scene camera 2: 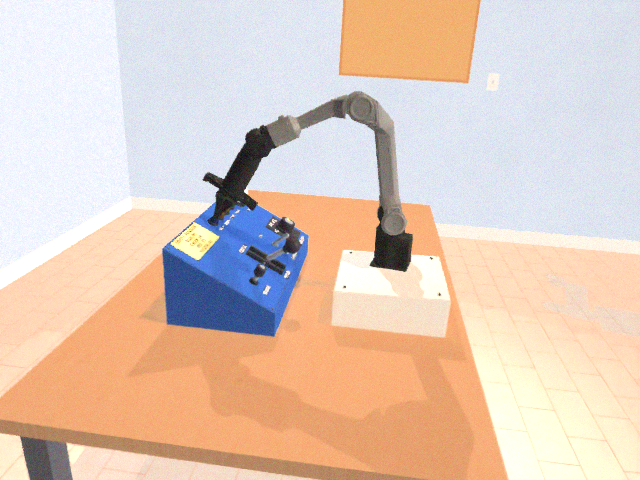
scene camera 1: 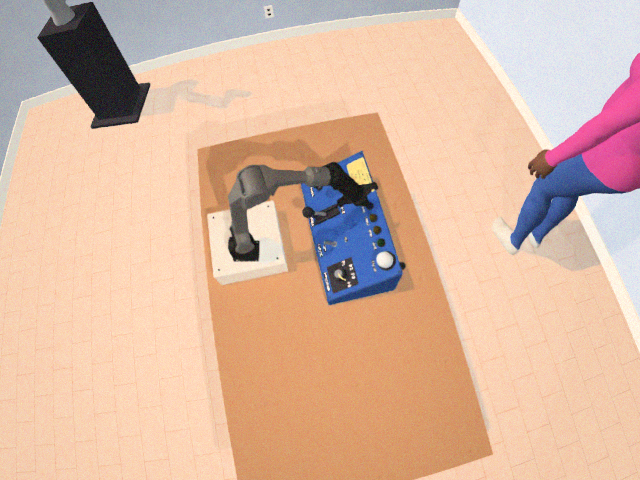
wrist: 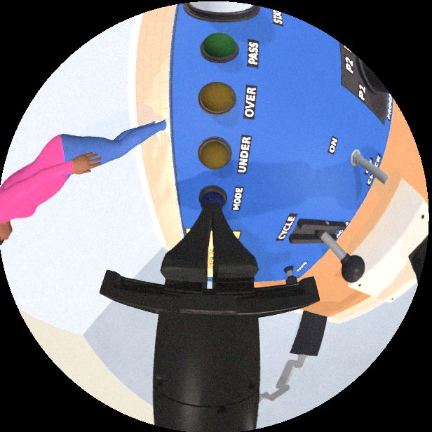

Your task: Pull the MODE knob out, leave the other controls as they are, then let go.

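Observation:
The blue console (scene camera 1: 361, 253) (scene camera 2: 211, 289) (wrist: 290, 130) stands on the table. Its MODE knob (wrist: 212, 194) is dark blue and round in a black ring, at the end of the lamp row beside the MODE label. My gripper (scene camera 1: 369, 205) (scene camera 2: 212, 221) (wrist: 211, 210) is shut, its fingertips together at the near edge of the MODE knob and covering part of it. No object shows between the fingers. Whether the tips touch the knob cannot be told. The CYCLE lever (scene camera 1: 308, 211) (scene camera 2: 292, 242) (wrist: 353, 268), toggle switch (wrist: 370, 166) and small knob (scene camera 2: 259, 270) (wrist: 289, 271) stand nearby.
The UNDER lamp (wrist: 214, 153) is beside the MODE knob, with the OVER lamp (wrist: 217, 98) and PASS lamp (wrist: 219, 46) beyond. A white button (scene camera 1: 384, 259) is at the console's far end. A yellow note (scene camera 1: 357, 170) (scene camera 2: 195, 241) lies near my fingers. A person (scene camera 1: 610, 149) (wrist: 45, 165) stands beyond the table.

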